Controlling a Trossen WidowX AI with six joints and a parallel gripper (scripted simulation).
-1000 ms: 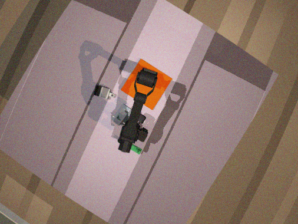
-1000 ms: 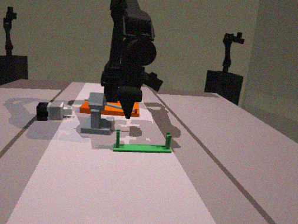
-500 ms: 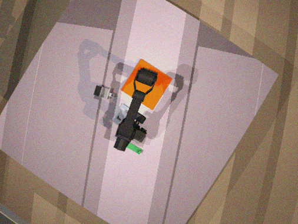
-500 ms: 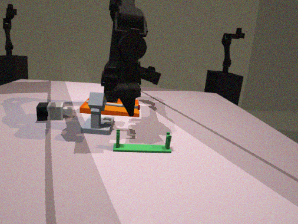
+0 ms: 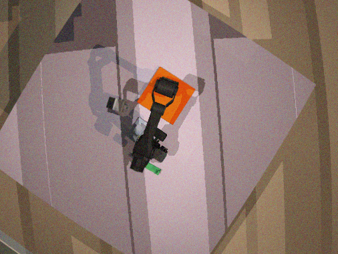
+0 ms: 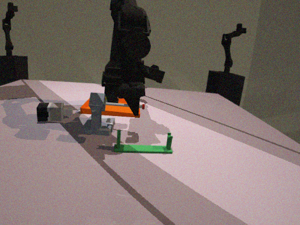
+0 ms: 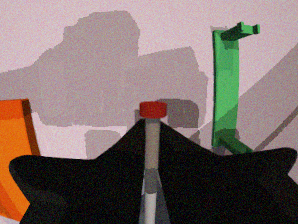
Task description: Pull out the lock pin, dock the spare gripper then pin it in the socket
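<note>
Right now my gripper tip is 100 mm short of the green rack, 30 mm above it and 20 mm to the right of it. Also, from my gripper tip: grey mount: 110 mm to the right, 20 mm behind; spare gripper: 260 mm to the right, 90 mm behind, 30 mm below.
</note>
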